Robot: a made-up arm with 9 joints.
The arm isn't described. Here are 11 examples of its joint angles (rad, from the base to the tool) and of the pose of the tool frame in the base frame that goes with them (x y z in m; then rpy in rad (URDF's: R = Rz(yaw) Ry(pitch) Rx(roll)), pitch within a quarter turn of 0, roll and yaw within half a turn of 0).
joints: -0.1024 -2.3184 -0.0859 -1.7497 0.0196 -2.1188 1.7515 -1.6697 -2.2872
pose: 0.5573 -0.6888 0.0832 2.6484 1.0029 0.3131
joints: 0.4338 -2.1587 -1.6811 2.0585 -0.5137 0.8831 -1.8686 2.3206 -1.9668
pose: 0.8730 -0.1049 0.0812 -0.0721 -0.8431 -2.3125
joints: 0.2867 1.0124 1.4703 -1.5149 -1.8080 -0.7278 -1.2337 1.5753 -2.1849
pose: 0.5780 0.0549 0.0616 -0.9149 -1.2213 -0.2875
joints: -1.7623 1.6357 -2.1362 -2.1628 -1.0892 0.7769 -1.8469 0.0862 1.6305
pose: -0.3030 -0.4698 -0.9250 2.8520 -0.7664 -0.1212
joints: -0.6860 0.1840 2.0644 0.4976 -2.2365 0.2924 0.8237 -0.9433 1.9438
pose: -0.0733 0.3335 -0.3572 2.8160 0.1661 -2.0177
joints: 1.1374 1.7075 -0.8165 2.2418 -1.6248 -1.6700 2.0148 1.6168 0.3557
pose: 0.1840 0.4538 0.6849 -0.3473 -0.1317 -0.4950
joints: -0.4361 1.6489 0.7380 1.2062 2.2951 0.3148 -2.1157 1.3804 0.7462
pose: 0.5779 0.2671 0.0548 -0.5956 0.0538 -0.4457
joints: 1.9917 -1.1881 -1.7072 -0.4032 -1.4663 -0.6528 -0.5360 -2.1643 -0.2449
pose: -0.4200 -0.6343 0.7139 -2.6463 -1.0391 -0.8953
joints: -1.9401 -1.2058 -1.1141 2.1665 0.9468 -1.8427 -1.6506 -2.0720 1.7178
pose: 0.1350 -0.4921 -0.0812 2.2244 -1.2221 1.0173
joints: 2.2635 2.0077 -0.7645 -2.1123 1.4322 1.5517 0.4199 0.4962 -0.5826
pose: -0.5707 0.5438 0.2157 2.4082 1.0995 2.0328
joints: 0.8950 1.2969 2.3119 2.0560 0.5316 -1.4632 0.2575 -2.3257 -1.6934
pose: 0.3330 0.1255 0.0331 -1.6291 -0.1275 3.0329
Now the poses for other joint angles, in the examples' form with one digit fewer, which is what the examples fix.
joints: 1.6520 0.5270 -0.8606 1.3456 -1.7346 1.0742 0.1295 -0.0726 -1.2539
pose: 0.172 -0.155 0.137 -0.667 -0.500 -1.254
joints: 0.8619 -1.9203 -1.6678 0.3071 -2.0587 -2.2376 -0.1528 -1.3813 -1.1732
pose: -0.050 0.128 0.915 2.384 -0.730 -1.138
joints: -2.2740 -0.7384 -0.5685 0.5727 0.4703 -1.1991 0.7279 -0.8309 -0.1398
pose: -0.188 0.474 0.161 2.274 0.189 2.132
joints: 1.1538 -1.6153 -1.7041 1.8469 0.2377 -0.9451 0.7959 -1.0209 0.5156
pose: 0.821 -0.147 0.766 0.167 -0.214 -1.571
